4 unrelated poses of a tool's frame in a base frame.
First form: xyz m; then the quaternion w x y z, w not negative.
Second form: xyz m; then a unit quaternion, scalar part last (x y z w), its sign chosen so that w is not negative. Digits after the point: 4 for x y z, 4 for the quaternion.
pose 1, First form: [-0.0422, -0.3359, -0.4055, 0.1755, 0.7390, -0.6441, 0.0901]
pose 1, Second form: [-0.0422, -0.3359, -0.4055, 0.7390, -0.6441, 0.0901, 0.1755]
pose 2, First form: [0.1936, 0.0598, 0.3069, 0.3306, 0.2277, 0.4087, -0.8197]
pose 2, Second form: [0.1936, 0.0598, 0.3069, 0.2277, 0.4087, -0.8197, 0.3306]
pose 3, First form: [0.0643, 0.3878, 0.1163, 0.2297, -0.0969, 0.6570, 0.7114]
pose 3, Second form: [0.0643, 0.3878, 0.1163, -0.0969, 0.6570, 0.7114, 0.2297]
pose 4, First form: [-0.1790, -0.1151, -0.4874, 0.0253, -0.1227, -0.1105, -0.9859]
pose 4, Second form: [-0.1790, -0.1151, -0.4874, -0.1227, -0.1105, -0.9859, 0.0253]
